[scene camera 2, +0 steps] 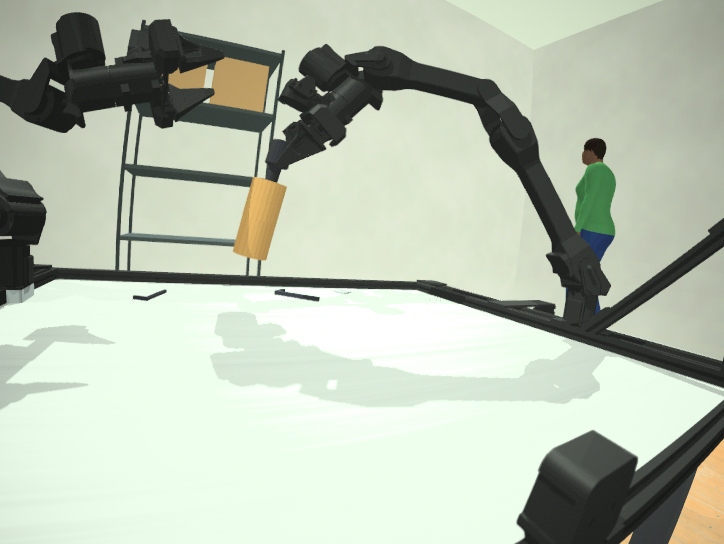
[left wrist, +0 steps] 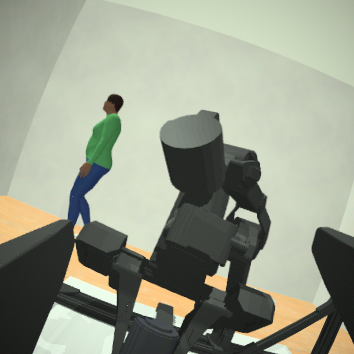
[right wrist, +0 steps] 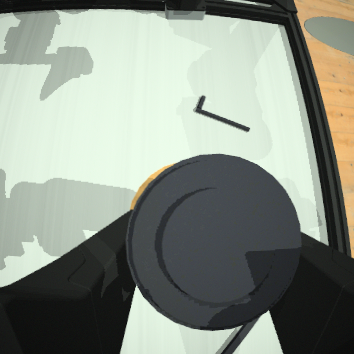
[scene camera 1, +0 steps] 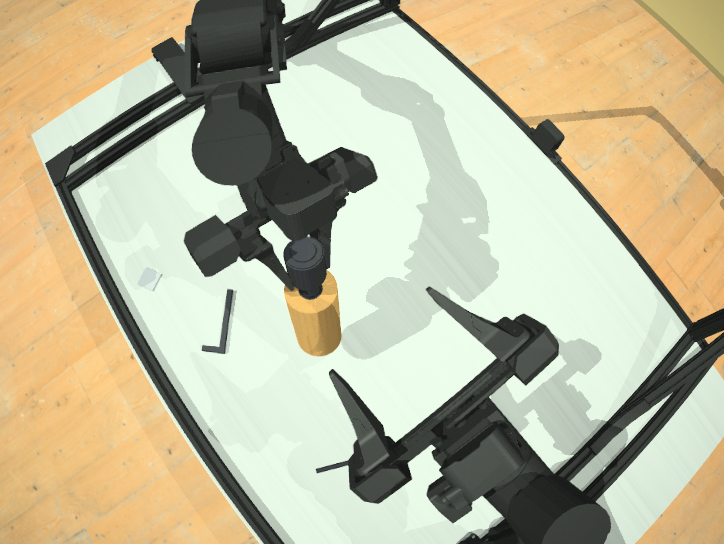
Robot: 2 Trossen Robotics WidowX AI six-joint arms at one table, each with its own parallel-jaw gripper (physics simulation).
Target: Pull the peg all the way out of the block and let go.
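Pixels of known places: left gripper, between the fingertips: [scene camera 2: 218, 74] [left wrist: 197, 237] [scene camera 1: 378, 330]; right gripper, between the fingertips: [scene camera 2: 273, 167] [right wrist: 196, 222] [scene camera 1: 309, 277]; left arm's base, origin of its link: [scene camera 2: 5, 285]; right arm's base, origin of its link: [scene camera 2: 577, 323] [left wrist: 218, 341].
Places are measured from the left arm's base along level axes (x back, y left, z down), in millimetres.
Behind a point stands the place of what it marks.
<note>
The dark peg [scene camera 1: 304, 252] @[x -403, y -72, z -252 mm] [scene camera 2: 274, 152] @[x -388, y -84, z -230 mm] [left wrist: 151, 336] @[x -386, y -67, z -249 mm] [right wrist: 215, 245] @[x -405, y -73, z -252 mm] has a thick round head, and its narrower end sits in the top of the wooden cylindrical block [scene camera 1: 318, 327] @[x -361, y -49, z -154 mm] [scene camera 2: 260, 219] @[x -375, y -88, z -125 mm] [right wrist: 148, 185]. How deep it sits is hidden. My right gripper [scene camera 1: 309, 274] @[x -395, y -67, z -208 mm] [scene camera 2: 279, 164] @[x -395, y -67, z -208 mm] is shut on the peg. The block hangs from the peg above the table, slightly tilted. My left gripper [scene camera 1: 380, 330] @[x -291, y -53, z -345 mm] [scene camera 2: 217, 73] @[x -291, y -53, z -345 mm] is wide open and empty. In scene camera 1 its fingers point toward the block from the lower right, with a gap between them and it.
An L-shaped dark key [scene camera 1: 223, 327] @[x -484, y 31, z 11 mm] [scene camera 2: 297, 295] @[x -490, y 17, z 14 mm] [right wrist: 222, 120] lies on the table. Another thin key [scene camera 1: 330, 466] @[x -238, y 45, z 13 mm] [scene camera 2: 149, 295] @[x -218, y 4, z 13 mm] shows partly beyond the left gripper in scene camera 1. A small pale square [scene camera 1: 150, 279] @[x -621, y 78, z 16 mm] lies near the table's black frame [scene camera 1: 117, 280] @[x -660, y 129, z 12 mm].
</note>
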